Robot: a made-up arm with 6 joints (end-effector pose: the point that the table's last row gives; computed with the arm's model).
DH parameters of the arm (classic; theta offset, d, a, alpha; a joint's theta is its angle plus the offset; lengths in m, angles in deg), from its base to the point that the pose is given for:
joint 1: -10.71 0 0.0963 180
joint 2: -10.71 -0.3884 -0.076 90
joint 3: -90 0.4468 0.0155 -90
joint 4: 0 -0.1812 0.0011 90
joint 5: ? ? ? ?
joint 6: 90 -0.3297 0.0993 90
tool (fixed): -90 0.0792 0 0
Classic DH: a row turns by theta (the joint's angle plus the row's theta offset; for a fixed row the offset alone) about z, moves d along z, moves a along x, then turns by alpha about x.
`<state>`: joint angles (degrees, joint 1 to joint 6).
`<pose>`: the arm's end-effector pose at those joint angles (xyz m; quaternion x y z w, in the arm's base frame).
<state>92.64 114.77 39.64 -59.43 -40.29 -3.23</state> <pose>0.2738 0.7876 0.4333 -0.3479 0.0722 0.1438 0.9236</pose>
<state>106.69 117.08 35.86 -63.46 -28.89 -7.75</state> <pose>0.1148 0.7900 0.3835 -0.3778 0.1053 0.1969 0.8986</pose>
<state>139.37 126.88 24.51 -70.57 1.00 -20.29</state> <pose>-0.1313 0.6434 0.3099 -0.4355 0.1517 0.1797 0.8689</pose>
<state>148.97 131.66 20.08 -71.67 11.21 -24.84</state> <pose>-0.1594 0.5751 0.3045 -0.4312 0.1602 0.1308 0.8783</pose>
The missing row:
joint 5: 0 0.0067 0.0012 90
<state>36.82 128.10 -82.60 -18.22 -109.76 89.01</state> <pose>0.7332 0.4423 0.2290 0.5438 0.4825 0.3312 0.6014</pose>
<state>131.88 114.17 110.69 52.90 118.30 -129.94</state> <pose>-0.4361 0.6061 0.7743 0.2037 -0.3442 0.8032 0.4414</pose>
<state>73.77 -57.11 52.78 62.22 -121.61 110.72</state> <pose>-0.0430 -0.0633 0.7201 -0.3716 -0.4533 0.0967 0.8044</pose>
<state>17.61 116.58 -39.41 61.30 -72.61 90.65</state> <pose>0.3622 0.1833 0.5715 0.3016 0.2597 0.9172 0.0181</pose>
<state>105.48 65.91 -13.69 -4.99 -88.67 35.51</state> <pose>-0.6511 0.3541 0.6695 0.0430 -0.7809 -0.0013 0.6231</pose>
